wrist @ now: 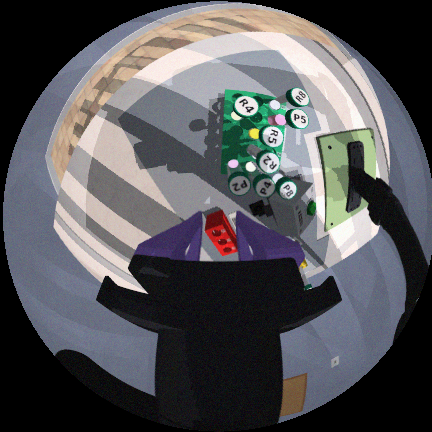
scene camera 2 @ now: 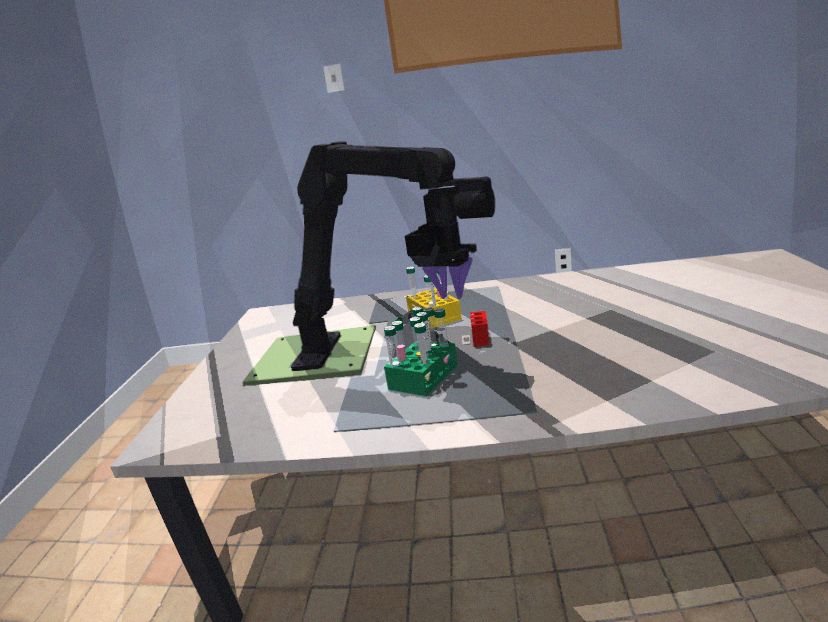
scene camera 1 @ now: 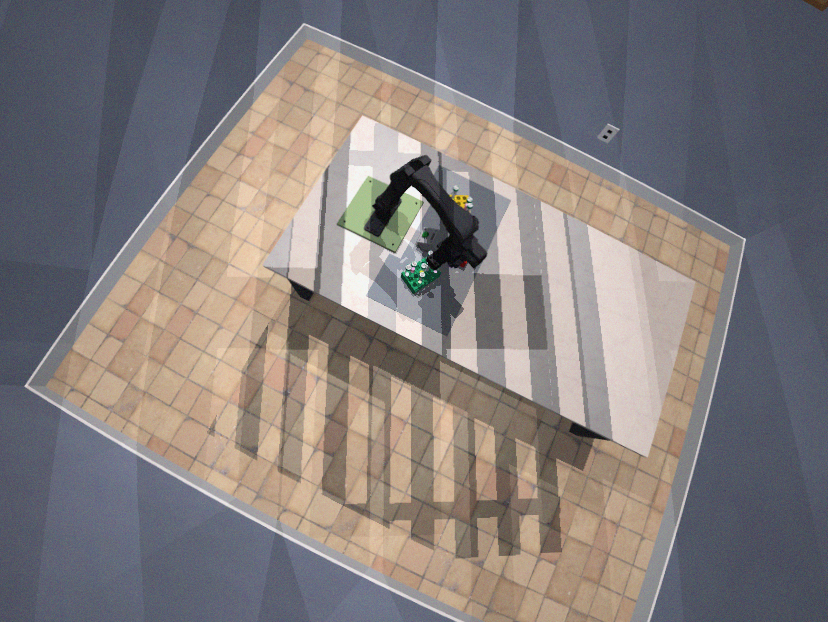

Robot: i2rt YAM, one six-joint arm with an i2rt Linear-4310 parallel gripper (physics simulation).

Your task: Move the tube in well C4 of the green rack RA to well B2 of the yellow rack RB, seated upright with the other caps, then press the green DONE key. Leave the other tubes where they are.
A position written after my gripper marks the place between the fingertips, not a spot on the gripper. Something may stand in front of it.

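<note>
I can see my gripper (scene camera 2: 452, 298) here, while the wrist view gives me that same gripper (wrist: 218, 216) together with a grey DONE button box (wrist: 293, 215).
</note>
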